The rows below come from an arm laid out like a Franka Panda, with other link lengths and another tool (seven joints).
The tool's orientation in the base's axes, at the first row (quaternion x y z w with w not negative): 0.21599 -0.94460 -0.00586 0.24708
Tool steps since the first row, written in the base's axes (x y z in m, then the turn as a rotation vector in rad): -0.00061 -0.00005 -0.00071 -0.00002 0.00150 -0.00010; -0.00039 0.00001 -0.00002 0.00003 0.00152 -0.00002; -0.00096 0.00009 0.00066 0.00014 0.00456 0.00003; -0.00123 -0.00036 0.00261 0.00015 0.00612 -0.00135; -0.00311 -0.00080 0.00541 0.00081 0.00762 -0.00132; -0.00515 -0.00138 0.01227 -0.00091 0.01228 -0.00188; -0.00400 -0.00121 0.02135 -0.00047 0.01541 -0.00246; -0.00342 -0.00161 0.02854 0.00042 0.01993 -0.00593; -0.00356 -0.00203 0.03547 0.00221 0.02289 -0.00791; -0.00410 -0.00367 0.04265 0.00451 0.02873 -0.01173; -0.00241 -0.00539 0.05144 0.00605 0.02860 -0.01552
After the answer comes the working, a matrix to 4 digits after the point.
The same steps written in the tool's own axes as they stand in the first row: 0.00017 0.00012 0.00091 -0.00065 0.00136 -0.00005; 0.00029 0.00016 0.00020 -0.00066 0.00136 -0.00014; 0.00102 0.00055 -0.00014 -0.00197 0.00408 -0.00053; 0.00232 0.00048 -0.00168 -0.00326 0.00533 0.00053; 0.00528 0.00117 -0.00321 -0.00438 0.00642 0.00005; 0.01030 0.00228 -0.00822 -0.00521 0.01128 0.00090; 0.01355 0.00304 -0.01675 -0.00711 0.01387 0.00091; 0.01659 0.00329 -0.02329 -0.01127 0.01720 0.00310; 0.02009 0.00378 -0.02927 -0.01481 0.01893 0.00372; 0.02453 0.00336 -0.03516 -0.02079 0.02284 0.00543; 0.02799 0.00215 -0.04351 -0.02370 0.02165 0.00805
The tool's axes in the first row as the columns of a matrix, in the base's axes (rounded; the answer above uses it unrounded):
-0.7846 -0.4052 -0.4693
-0.4109 0.9066 -0.0957
0.4643 0.1178 -0.8778

